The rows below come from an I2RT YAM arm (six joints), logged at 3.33 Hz.
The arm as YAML. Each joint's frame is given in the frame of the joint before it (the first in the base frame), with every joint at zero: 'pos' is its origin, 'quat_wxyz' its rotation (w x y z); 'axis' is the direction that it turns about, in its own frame. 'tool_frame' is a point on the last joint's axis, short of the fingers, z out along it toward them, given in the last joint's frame.
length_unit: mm
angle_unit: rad
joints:
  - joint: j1
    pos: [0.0, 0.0, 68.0]
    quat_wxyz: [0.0, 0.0, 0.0, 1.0]
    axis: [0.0, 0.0, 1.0]
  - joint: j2
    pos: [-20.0, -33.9, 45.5]
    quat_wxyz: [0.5, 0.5, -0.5, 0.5]
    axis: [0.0, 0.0, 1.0]
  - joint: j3
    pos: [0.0, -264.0, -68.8]
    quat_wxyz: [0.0, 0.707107, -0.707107, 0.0]
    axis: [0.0, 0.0, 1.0]
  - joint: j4
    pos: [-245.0, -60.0, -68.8]
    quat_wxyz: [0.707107, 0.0, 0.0, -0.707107]
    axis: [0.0, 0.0, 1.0]
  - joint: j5
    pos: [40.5, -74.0, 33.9]
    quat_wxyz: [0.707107, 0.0, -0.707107, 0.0]
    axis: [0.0, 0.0, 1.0]
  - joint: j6
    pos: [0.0, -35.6, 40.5]
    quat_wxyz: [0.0, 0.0, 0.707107, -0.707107]
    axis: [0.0, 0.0, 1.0]
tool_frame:
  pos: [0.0, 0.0, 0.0]
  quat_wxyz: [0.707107, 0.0, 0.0, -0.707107]
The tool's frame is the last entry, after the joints.
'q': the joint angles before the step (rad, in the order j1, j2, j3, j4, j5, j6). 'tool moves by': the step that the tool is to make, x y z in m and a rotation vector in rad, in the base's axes. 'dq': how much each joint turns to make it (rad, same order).
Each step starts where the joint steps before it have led.
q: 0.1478, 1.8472, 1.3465, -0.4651, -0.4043, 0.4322
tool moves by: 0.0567, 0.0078, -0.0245, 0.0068, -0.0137, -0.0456
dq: 0.0003, 0.2269, 0.2127, 0.0454, 0.0228, 0.0433
